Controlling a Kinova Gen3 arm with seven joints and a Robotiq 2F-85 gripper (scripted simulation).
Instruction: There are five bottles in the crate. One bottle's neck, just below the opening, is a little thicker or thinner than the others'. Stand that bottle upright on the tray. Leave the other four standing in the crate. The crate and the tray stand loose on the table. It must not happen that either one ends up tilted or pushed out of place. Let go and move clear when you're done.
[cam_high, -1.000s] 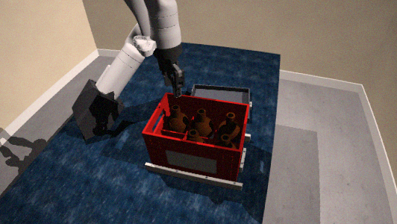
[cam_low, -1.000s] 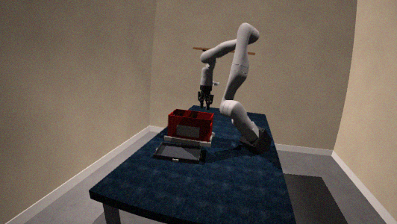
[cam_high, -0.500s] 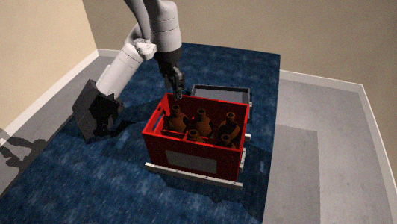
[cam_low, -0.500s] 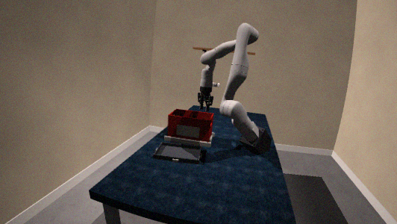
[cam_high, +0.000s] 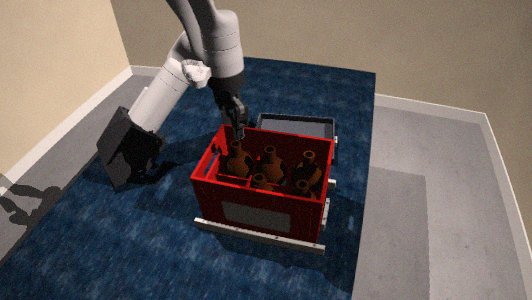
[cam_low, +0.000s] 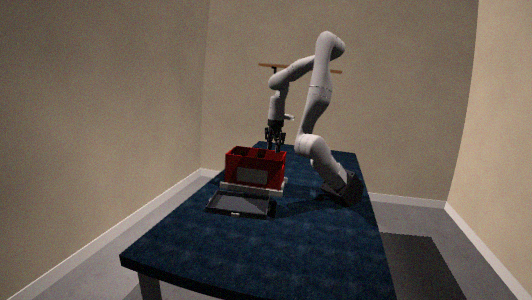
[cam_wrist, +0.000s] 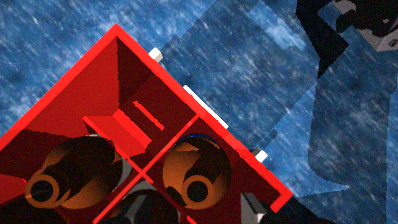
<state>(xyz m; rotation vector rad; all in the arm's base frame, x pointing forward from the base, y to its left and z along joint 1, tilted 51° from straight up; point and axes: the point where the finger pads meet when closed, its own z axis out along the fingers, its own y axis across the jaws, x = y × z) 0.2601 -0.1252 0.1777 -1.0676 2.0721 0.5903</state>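
The crate lies 9 cm ahead of my hand, 1 cm to the right of it and 13 cm below it. The rest, counted from my hand: grey tray: 1 cm ahead, 25 cm to the left, 21 cm below.
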